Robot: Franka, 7 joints.
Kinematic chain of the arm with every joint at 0, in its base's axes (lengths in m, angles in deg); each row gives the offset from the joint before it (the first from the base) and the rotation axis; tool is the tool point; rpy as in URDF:
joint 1: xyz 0 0 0.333 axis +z
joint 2: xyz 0 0 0 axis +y
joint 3: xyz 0 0 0.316 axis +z
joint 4: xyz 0.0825 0 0 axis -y
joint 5: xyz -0.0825 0 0.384 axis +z
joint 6: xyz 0 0 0 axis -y
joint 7: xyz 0.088 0 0 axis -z
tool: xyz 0 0 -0.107 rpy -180 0 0
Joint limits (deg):
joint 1: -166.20..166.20
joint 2: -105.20..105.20
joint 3: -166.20..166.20
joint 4: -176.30..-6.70
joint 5: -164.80..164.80
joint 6: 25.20..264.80
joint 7: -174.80..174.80
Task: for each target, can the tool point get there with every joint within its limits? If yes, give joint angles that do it. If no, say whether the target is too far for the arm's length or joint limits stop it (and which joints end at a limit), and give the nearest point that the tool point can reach.
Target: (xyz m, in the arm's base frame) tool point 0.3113 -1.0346 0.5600
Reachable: no: too far | nearest point 0.2419 -0.8040 0.5094 | short by 0.246 m
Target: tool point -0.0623 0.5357 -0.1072
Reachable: yes | joints 66.50 78.57 19.35 -96.73 110.07 101.59 -103.95
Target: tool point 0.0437 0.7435 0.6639
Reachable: yes | joints 113.65 79.95 -131.70 -56.79 138.95 91.96 -66.81
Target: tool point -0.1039 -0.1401 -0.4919
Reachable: no: joint limits stop it (at a limit: joint 2) | nearest point -0.1174 -0.1583 -0.3537 | short by 0.140 m
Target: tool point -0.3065 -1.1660 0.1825
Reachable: no: too far | nearest point -0.2164 -0.8233 0.2267 | short by 0.357 m
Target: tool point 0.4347 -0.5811 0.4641
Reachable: yes | joints 130.23 -79.19 35.73 -21.77 -16.63 237.67 -59.37
